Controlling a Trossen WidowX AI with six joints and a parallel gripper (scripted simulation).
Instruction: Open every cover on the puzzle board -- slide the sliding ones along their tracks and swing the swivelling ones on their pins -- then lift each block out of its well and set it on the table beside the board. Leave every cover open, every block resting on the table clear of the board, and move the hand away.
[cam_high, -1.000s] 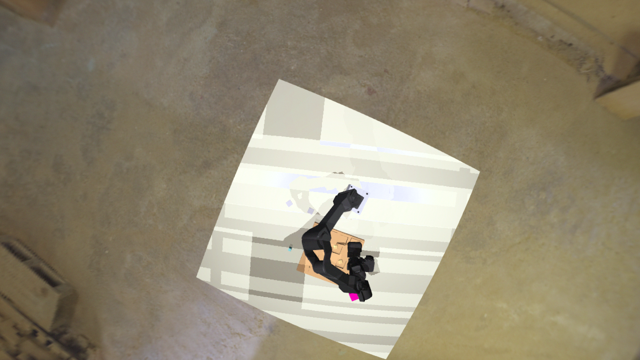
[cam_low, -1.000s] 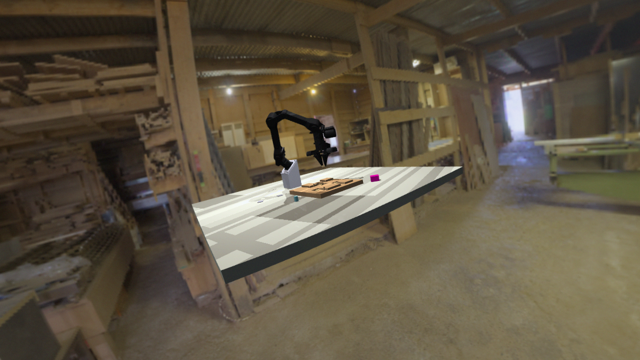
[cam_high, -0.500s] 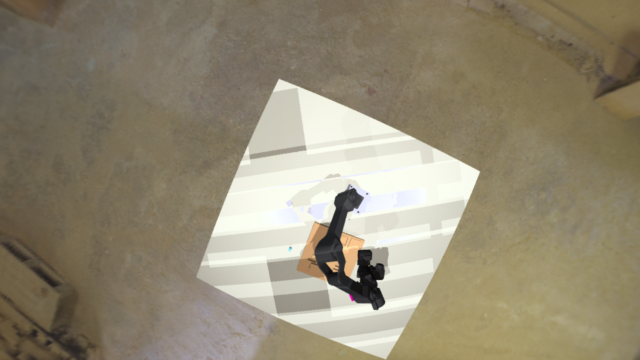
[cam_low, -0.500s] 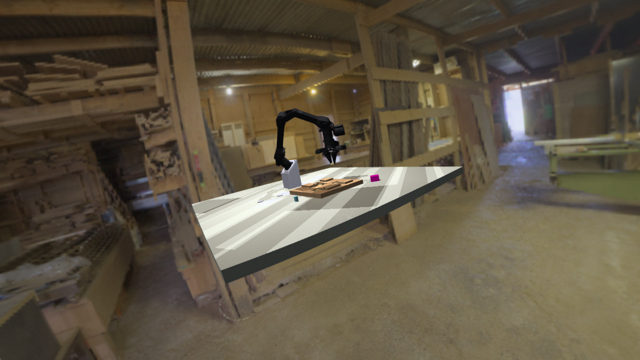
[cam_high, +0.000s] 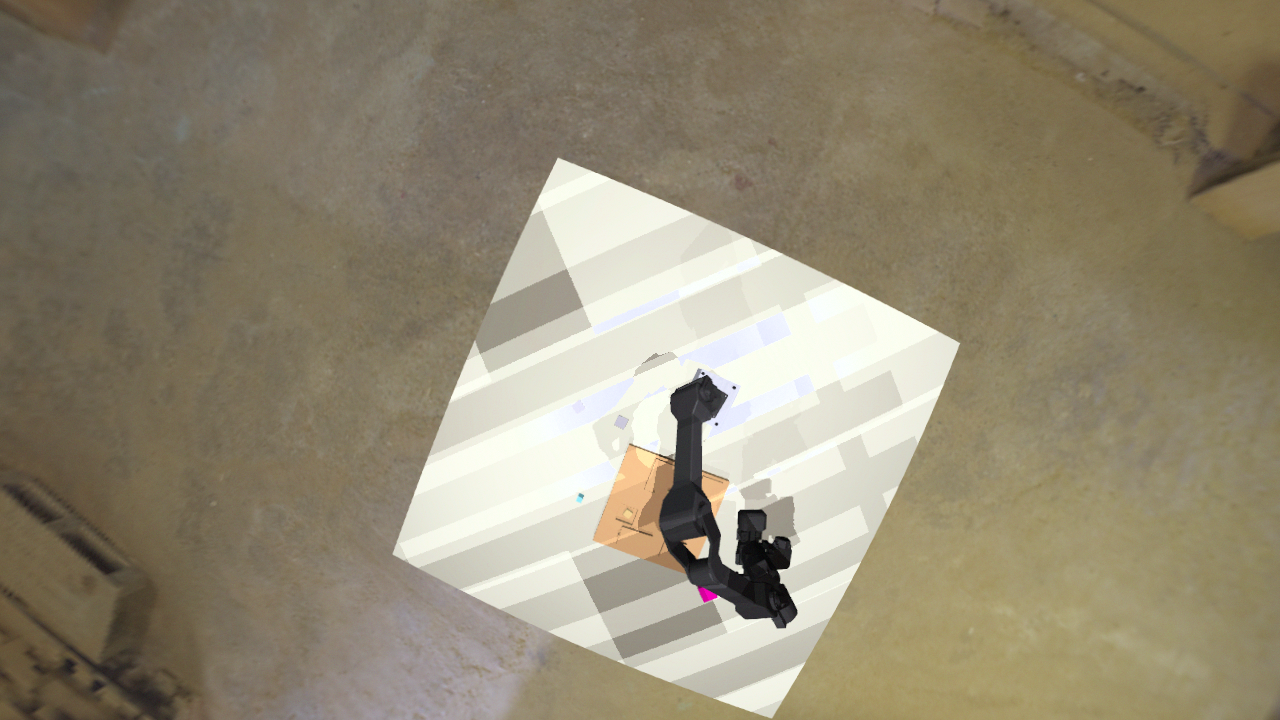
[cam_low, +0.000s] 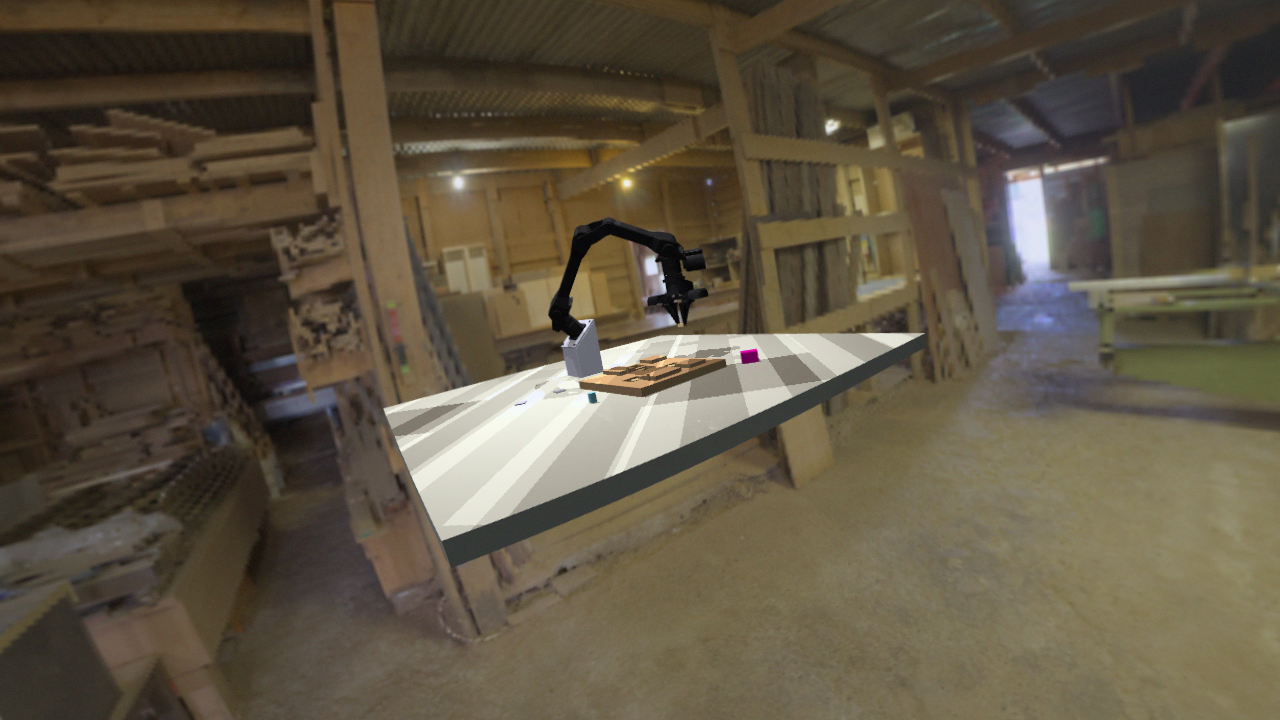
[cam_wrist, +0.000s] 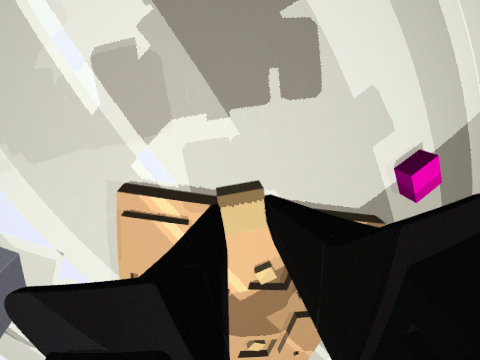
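Now: the tan wooden puzzle board 160 mm to the right of my gripper tip, 100 mm below it and 80 mm ahead of it. Round my gripper tip: teal block: 400 mm to the right, 170 mm ahead, 100 mm below; then magenta block: 230 mm ahead, 100 mm below, 50 mm to the left.
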